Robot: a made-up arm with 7 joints. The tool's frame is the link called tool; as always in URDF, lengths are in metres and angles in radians. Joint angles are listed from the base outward.
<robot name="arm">
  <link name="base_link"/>
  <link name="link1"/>
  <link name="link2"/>
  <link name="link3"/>
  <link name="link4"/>
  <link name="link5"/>
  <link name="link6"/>
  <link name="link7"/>
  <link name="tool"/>
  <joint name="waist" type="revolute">
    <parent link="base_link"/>
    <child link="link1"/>
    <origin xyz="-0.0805 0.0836 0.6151" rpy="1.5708 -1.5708 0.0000"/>
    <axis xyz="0 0 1"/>
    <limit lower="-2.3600" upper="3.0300"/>
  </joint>
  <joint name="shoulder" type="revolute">
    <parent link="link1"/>
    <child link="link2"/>
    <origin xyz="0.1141 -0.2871 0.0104" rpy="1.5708 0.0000 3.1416"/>
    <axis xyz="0 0 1"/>
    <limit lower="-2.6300" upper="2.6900"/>
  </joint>
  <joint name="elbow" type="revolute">
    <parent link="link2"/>
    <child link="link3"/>
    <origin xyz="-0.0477 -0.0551 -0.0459" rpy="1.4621 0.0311 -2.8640"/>
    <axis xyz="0 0 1"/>
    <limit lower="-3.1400" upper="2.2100"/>
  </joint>
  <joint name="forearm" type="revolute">
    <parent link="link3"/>
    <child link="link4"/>
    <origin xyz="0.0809 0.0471 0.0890" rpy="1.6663 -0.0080 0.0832"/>
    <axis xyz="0 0 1"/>
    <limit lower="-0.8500" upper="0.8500"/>
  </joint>
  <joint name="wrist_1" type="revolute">
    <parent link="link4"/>
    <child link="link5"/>
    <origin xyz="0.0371 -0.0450 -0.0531" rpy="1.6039 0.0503 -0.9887"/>
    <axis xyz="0 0 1"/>
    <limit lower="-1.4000" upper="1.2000"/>
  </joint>
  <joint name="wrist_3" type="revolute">
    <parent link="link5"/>
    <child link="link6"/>
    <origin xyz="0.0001 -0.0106 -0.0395" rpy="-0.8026 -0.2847 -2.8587"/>
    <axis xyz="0 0 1"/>
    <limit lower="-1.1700" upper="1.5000"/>
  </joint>
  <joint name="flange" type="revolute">
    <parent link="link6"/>
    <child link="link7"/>
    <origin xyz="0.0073 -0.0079 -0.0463" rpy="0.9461 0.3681 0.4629"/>
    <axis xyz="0 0 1"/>
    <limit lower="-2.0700" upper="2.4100"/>
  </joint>
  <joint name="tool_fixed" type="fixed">
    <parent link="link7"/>
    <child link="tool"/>
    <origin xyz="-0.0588 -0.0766 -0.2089" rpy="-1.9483 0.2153 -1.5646"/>
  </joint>
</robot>
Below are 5 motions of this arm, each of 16 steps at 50 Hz.
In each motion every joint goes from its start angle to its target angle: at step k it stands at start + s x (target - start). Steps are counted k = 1, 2, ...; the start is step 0. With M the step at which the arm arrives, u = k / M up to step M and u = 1 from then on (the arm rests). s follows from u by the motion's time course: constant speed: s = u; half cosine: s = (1 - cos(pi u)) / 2; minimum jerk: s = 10 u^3 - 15 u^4 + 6 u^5.
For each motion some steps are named. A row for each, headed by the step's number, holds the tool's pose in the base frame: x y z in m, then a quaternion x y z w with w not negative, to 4 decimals.
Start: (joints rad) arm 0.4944 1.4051 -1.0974 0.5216 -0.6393 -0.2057 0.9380
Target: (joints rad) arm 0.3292 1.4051 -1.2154 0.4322 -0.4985 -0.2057 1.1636
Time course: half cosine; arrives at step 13
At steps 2, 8, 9, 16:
2: 0.2492 0.2871 1.2127 0.2237 -0.5945 -0.4203 0.6480
8: 0.3108 0.2613 1.1799 0.1279 -0.5940 -0.5228 0.5979
9: 0.3206 0.2573 1.1735 0.1096 -0.5935 -0.5381 0.5884
16: 0.3400 0.2498 1.1601 0.0711 -0.5922 -0.5668 0.5684

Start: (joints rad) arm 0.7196 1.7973 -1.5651 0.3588 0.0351 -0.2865 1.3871
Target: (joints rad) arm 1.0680 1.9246 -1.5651 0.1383 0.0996 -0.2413 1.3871
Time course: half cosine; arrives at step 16
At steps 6, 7, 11, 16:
6: 0.0499 0.2941 1.2498 0.1328 0.7137 0.6827 0.0832
7: 0.0368 0.2958 1.2539 0.1363 0.7107 0.6833 0.0970
11: -0.0168 0.3009 1.2673 0.1504 0.6942 0.6872 0.1524
16: -0.0491 0.3027 1.2730 0.1585 0.6810 0.6906 0.1851

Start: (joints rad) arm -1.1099 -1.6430 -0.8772 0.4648 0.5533 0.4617 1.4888
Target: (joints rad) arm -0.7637 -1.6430 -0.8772 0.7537 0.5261 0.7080 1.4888
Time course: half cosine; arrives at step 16
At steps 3, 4, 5, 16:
3: 0.0154 -0.1717 0.1239 -0.2184 0.7959 -0.5339 0.1837
4: 0.0232 -0.1676 0.1268 -0.2108 0.7992 -0.5300 0.1896
5: 0.0327 -0.1627 0.1307 -0.2016 0.8031 -0.5250 0.1970
16: 0.1267 -0.1098 0.1855 -0.1070 0.8332 -0.4645 0.2804

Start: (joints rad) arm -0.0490 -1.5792 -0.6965 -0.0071 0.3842 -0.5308 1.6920
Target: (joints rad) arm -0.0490 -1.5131 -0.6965 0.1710 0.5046 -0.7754 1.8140
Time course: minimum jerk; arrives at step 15
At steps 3, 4, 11, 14, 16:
3: 0.3238 -0.3163 0.5377 0.3417 0.3690 -0.8332 0.2300
4: 0.3191 -0.3158 0.5363 0.3365 0.3719 -0.8362 0.2218
11: 0.2625 -0.3060 0.5267 0.2726 0.4030 -0.8650 0.1229
14: 0.2535 -0.3038 0.5263 0.2620 0.4073 -0.8683 0.1072
16: 0.2533 -0.3037 0.5263 0.2618 0.4074 -0.8684 0.1069

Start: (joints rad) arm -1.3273 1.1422 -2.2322 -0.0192 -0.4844 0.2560 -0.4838
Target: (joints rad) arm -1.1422 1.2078 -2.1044 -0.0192 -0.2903 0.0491 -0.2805
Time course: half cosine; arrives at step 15
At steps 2, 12, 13, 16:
2: 0.1912 -0.0545 -0.0031 -0.2220 0.5480 -0.7415 0.3173
12: 0.3326 -0.0419 0.0622 -0.2592 0.4514 -0.7195 0.4598
13: 0.3409 -0.0406 0.0673 -0.2613 0.4443 -0.7180 0.4678
16: 0.3476 -0.0396 0.0715 -0.2629 0.4383 -0.7167 0.4744

